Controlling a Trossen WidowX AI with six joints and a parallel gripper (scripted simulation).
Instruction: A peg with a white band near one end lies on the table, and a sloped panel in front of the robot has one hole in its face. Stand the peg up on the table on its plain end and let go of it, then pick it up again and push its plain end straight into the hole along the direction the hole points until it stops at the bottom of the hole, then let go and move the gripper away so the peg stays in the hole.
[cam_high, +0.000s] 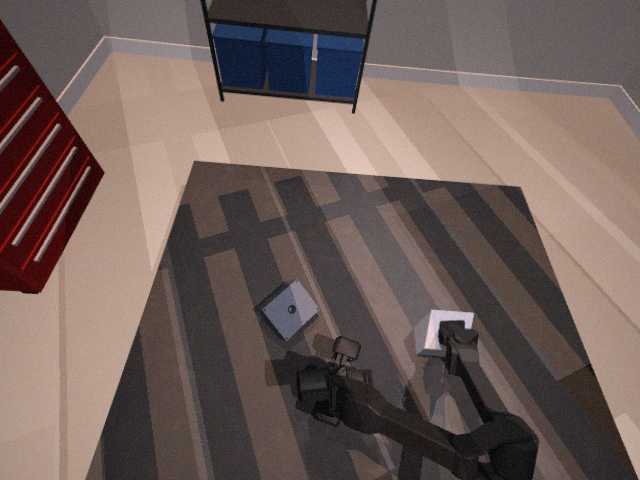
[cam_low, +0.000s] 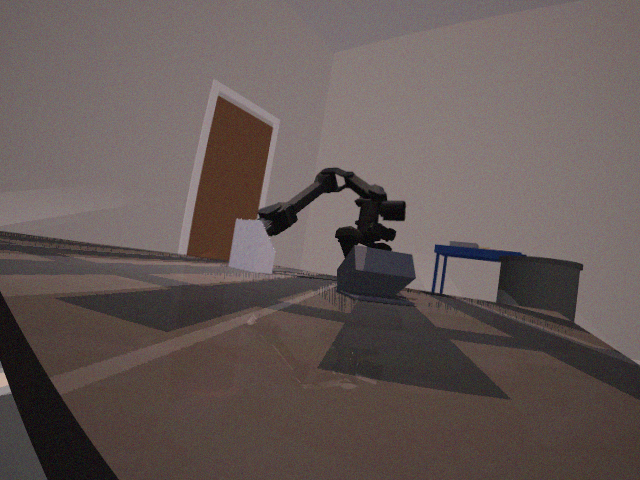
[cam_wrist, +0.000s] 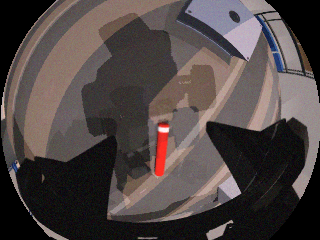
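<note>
Now: the red peg 3 cm behind my gripper tip and 4 cm below it. Round my gripper tip: sloped grey panel: 11 cm ahead, 18 cm to the right.
</note>
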